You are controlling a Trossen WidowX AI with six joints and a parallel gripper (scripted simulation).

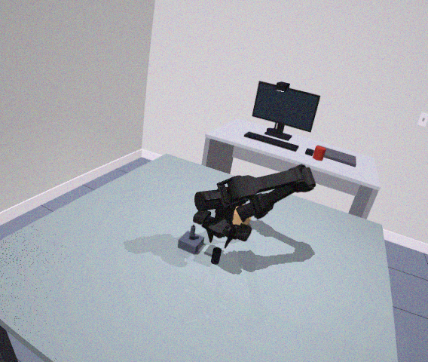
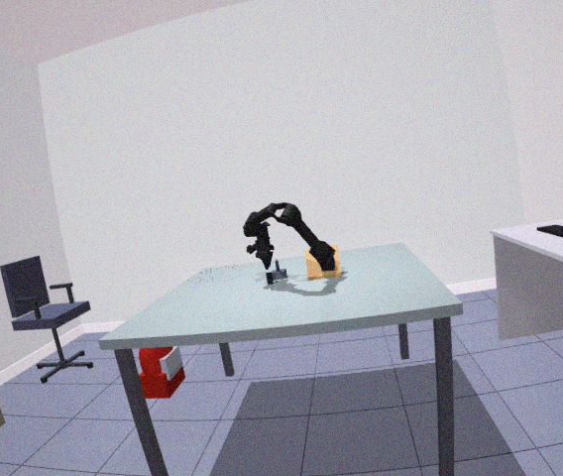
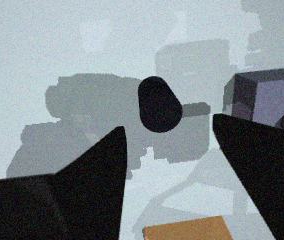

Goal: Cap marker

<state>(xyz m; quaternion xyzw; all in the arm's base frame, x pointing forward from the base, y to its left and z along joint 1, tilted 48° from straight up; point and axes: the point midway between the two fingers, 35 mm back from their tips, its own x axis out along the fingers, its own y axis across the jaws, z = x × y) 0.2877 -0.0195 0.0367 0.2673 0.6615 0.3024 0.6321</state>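
Right now my gripper tip is 5 cm above the marker cap. The rest, counted from my gripper tip: holder block 3 cm behind, 11 cm to the right, 6 cm below.
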